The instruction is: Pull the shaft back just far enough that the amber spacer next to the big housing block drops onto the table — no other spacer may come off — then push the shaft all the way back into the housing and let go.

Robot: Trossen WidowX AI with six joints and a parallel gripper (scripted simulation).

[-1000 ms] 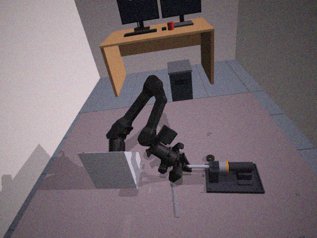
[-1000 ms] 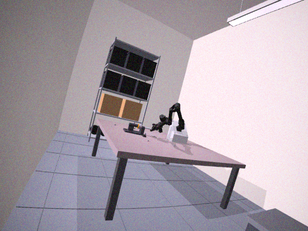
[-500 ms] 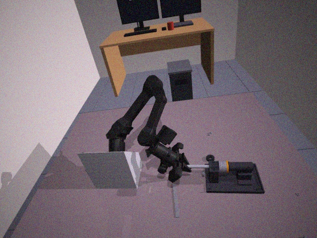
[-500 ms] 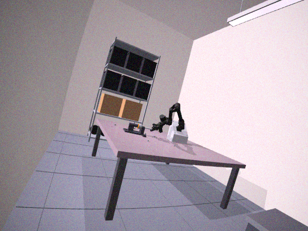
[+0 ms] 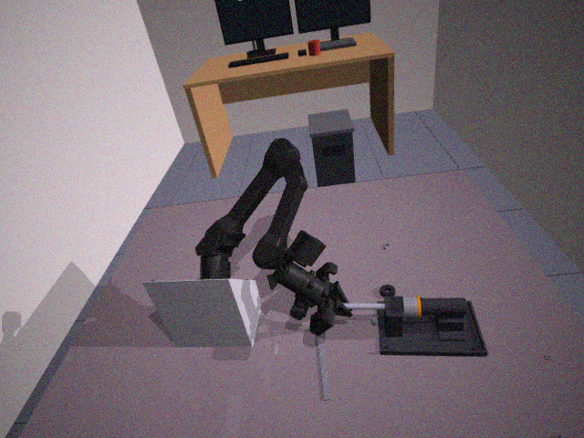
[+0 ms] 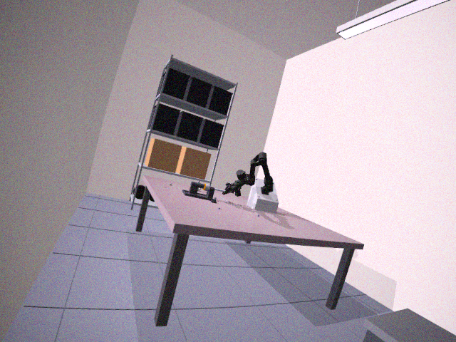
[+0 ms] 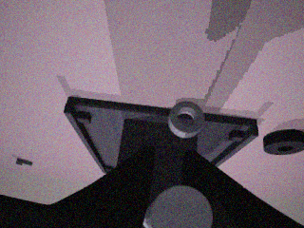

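Right now my gripper tip is 60 mm short of the pale shaft and 20 mm below it. The rest, counted from my gripper tip: black ring knob 110 mm to the left, 100 mm ahead, 50 mm below; then thin grey strip 110 mm to the right, 70 mm behind, 50 mm below; then amber spacer 150 mm ahead, 20 mm above, 10 mm to the right.
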